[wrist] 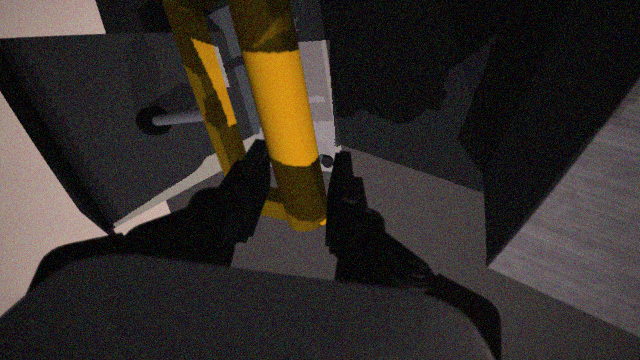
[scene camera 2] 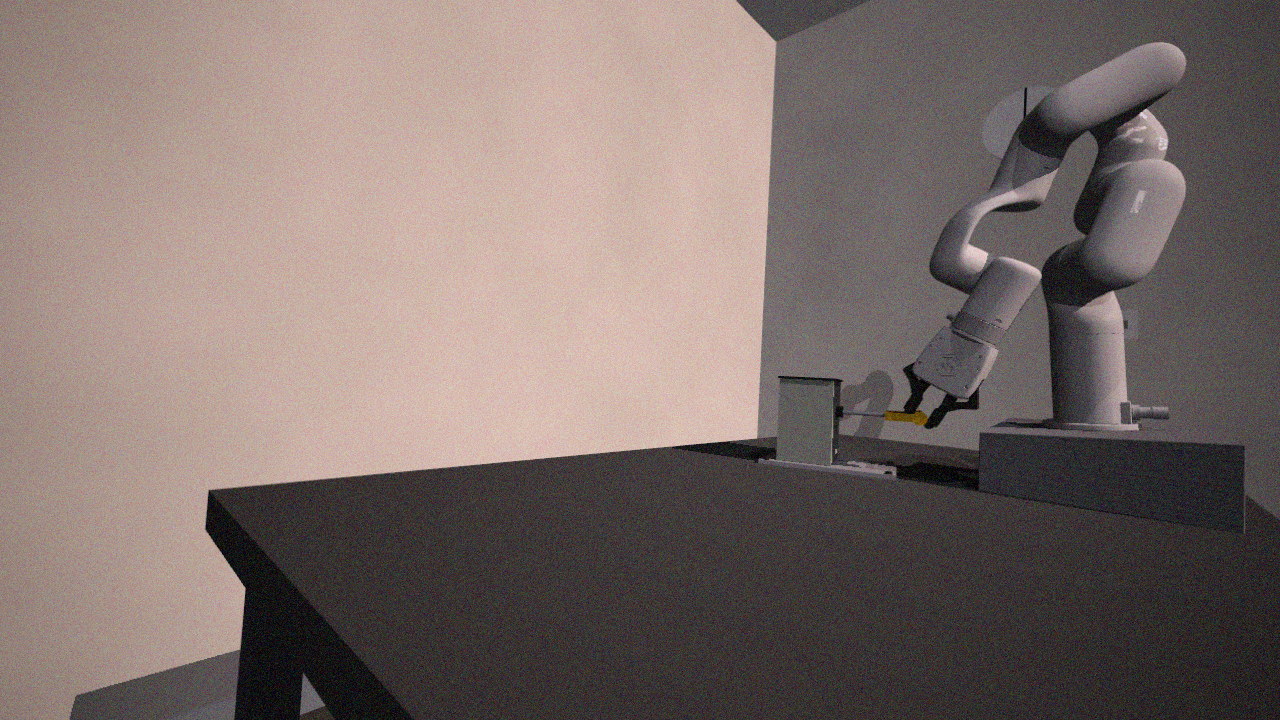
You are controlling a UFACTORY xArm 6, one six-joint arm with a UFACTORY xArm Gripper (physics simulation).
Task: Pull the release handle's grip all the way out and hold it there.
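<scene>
The release handle's yellow grip (scene camera 2: 905, 417) (wrist: 285, 110) stands out from the housing (scene camera 2: 807, 420) on a thin grey rod (scene camera 2: 864, 413) (wrist: 177, 118). A stretch of the rod shows between the housing and the grip. My gripper (scene camera 2: 930, 417) (wrist: 301, 169) is shut on the near bar of the grip, close to its end, with one black finger on each side. In the wrist view the grip's second bar runs behind the left finger, and the rod meets that bar. The housing's dark face (wrist: 100, 85) has a round black collar around the rod.
The housing stands on a pale base plate (scene camera 2: 863, 469) (wrist: 317, 75) on the dark table (scene camera 2: 626, 573). The arm's grey pedestal block (scene camera 2: 1109, 479) (wrist: 575, 235) is to the right. A light wall (scene camera 2: 402, 241) rises behind the table at the left.
</scene>
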